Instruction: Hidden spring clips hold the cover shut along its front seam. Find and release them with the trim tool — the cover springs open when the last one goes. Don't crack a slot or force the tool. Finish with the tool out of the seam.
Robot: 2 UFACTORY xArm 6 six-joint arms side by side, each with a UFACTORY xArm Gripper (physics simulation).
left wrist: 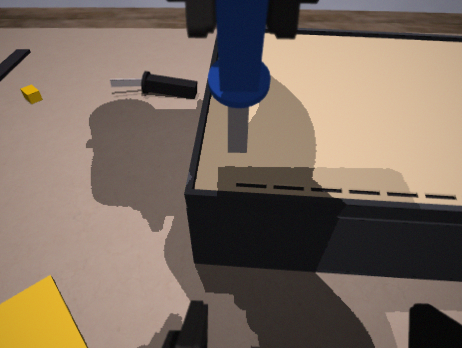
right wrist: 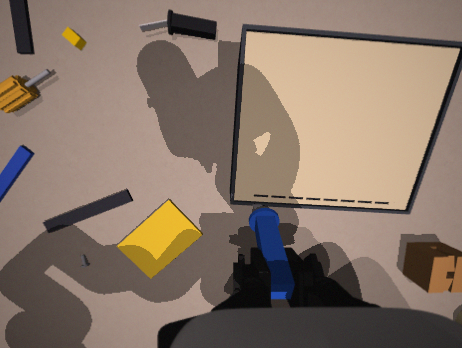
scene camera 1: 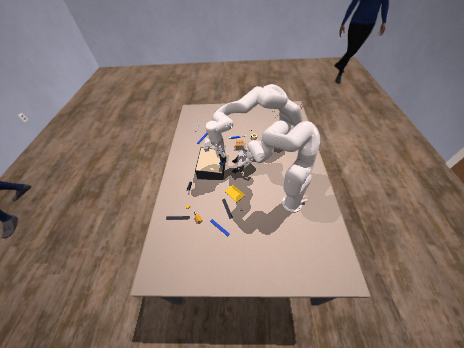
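Where they show: left gripper, fingertip midpoint: [left wrist: 307,337] [scene camera 1: 233,167]; right gripper, fingertip midpoint: [left wrist: 241,29] [right wrist: 270,267] [scene camera 1: 224,160]; left arm's base, link origin: [scene camera 1: 291,203].
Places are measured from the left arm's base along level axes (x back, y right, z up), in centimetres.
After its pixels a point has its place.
The shut cover [scene camera 1: 209,159] {x -45.7, y 45.1, z 8.7 cm} [left wrist: 375,110] {x -43.4, y 45.0, z 8.4 cm} [right wrist: 350,115] {x -46.1, y 46.1, z 8.8 cm} lies flat in the dark box [scene camera 1: 210,175] {x -47.5, y 33.2, z 5.0 cm} [left wrist: 260,230] {x -37.8, y 34.9, z 4.6 cm} [right wrist: 350,208] {x -34.8, y 45.2, z 7.6 cm}. A row of narrow slots [left wrist: 288,188] {x -38.6, y 36.7, z 7.2 cm} [right wrist: 293,198] {x -37.8, y 38.5, z 7.2 cm} runs along its front edge. My right gripper [left wrist: 241,29] {x -36.6, y 33.0, z 17.4 cm} [right wrist: 270,267] {x -36.6, y 33.0, z 17.4 cm} is shut on the blue trim tool [scene camera 1: 221,163] {x -38.7, y 32.7, z 15.7 cm} [left wrist: 239,82] {x -38.0, y 33.3, z 14.8 cm} [right wrist: 265,220] {x -39.4, y 33.6, z 15.4 cm}. The blade points down near the cover's front left corner; its tip shows in the left wrist view, apart from the slots. The blade is hidden in the right wrist view. My left gripper [scene camera 1: 236,165] {x -30.5, y 34.6, z 7.0 cm} [left wrist: 310,325] {x -30.5, y 34.6, z 7.0 cm} is open and empty in front of the box.
A yellow block [scene camera 1: 235,193] {x -33.5, y 16.9, z 0.6 cm} [left wrist: 40,320] {x -36.9, y 20.6, z 0.6 cm} [right wrist: 160,240] {x -33.8, y 17.4, z 0.6 cm} lies left of the box's front. A black-handled tool [scene camera 1: 189,186] {x -63.4, y 30.3, z 1.5 cm} [left wrist: 170,85] {x -62.4, y 31.4, z 1.7 cm} [right wrist: 192,25] {x -62.9, y 31.4, z 1.9 cm} lies beyond the box's left side. An orange-brown block [scene camera 1: 240,144] {x -18.9, y 58.4, z 4.5 cm} [right wrist: 435,267] {x -20.8, y 58.1, z 4.5 cm} stands at the front right. An orange-handled tool [scene camera 1: 198,218] {x -60.3, y 3.5, z 3.1 cm} [right wrist: 17,95] {x -59.8, y 5.8, z 2.7 cm} lies farther left.
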